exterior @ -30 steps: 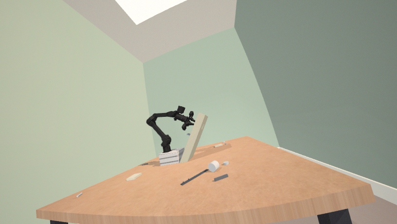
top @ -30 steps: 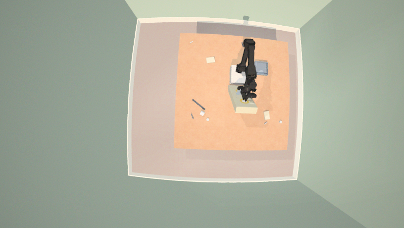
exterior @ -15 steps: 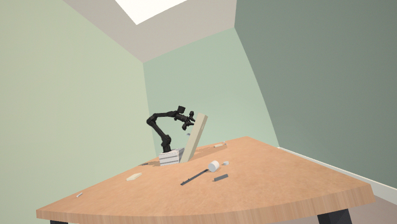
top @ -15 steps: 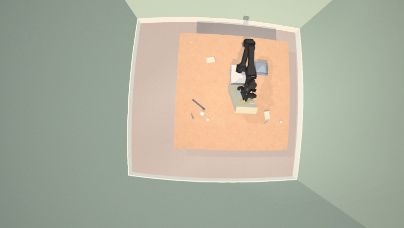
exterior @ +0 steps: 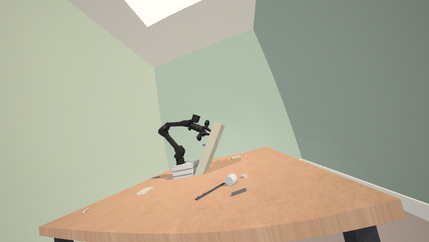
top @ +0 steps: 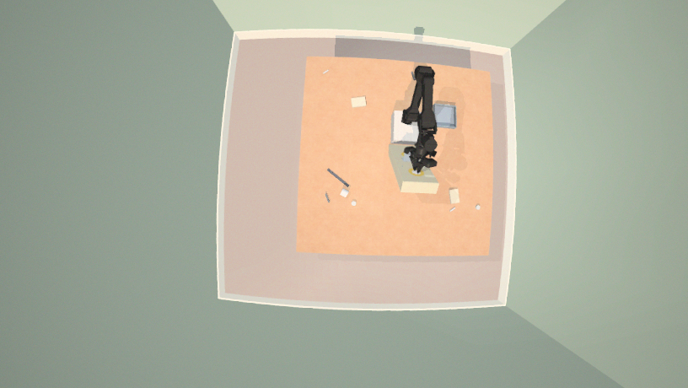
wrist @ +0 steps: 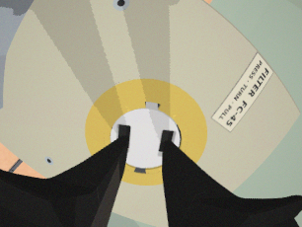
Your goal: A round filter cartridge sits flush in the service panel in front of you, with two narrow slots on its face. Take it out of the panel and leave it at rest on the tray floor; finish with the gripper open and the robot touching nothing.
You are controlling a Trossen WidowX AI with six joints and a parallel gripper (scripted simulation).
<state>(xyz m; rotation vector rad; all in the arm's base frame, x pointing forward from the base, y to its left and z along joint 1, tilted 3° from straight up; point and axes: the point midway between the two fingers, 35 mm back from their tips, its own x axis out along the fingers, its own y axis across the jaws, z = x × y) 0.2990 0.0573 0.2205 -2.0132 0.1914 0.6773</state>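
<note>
My gripper tip is now 10 mm short of the round filter cartridge and 10 mm above it. Round my gripper tip: blue-grey tray: 450 mm behind, 280 mm below, 200 mm to the left.
</note>
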